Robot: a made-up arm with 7 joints.
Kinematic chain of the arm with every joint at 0, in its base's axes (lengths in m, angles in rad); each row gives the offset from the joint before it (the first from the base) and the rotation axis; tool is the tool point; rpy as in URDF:
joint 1: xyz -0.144 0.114 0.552 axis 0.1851 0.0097 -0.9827
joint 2: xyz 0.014 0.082 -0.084 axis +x
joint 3: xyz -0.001 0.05 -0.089 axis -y
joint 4: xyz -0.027 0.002 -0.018 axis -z
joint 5: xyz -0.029 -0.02 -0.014 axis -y
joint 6: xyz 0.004 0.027 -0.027 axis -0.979 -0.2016 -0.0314
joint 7: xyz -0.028 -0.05 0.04 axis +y
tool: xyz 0.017 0.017 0.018 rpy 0 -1.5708 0
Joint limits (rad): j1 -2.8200..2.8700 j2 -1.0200..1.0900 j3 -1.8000..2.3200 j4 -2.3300..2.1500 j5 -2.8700..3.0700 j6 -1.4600..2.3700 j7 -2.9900..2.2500
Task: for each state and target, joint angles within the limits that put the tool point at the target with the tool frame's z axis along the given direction. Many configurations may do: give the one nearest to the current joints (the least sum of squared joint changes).
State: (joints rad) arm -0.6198 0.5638 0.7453 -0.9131 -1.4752 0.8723 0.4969
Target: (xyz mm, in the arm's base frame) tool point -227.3 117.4 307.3 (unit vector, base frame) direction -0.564 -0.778 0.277
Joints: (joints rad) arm -1.1274 -0.1320 0.8699 -1.0858 -1.2321 1.0116 0.6408
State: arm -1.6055 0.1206 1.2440 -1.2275 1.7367 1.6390 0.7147
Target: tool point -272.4 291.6 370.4 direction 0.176 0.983 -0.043
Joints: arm -0.9191 0.9988 1.7297 -1.2612 1.5875 1.5409 0.7527
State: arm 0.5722 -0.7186 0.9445 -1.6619 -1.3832 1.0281 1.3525
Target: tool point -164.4 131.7 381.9 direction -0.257 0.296 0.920
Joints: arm 0.5180 -0.8978 0.6118 -2.2023 -1.1004 1.2670 0.3913
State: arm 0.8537 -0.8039 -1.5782 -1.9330 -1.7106 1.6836 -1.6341
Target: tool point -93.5 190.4 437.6 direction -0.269 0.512 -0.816
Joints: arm 0.2042 -0.1706 -1.4389 -2.2247 -1.8564 1.6509 -1.8609
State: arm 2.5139 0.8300 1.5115 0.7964 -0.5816 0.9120 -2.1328
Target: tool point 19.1 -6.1 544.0 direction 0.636 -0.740 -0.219
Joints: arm 2.3182 1.0900 1.2116 1.4461 -1.0403 0.9899 -1.7349
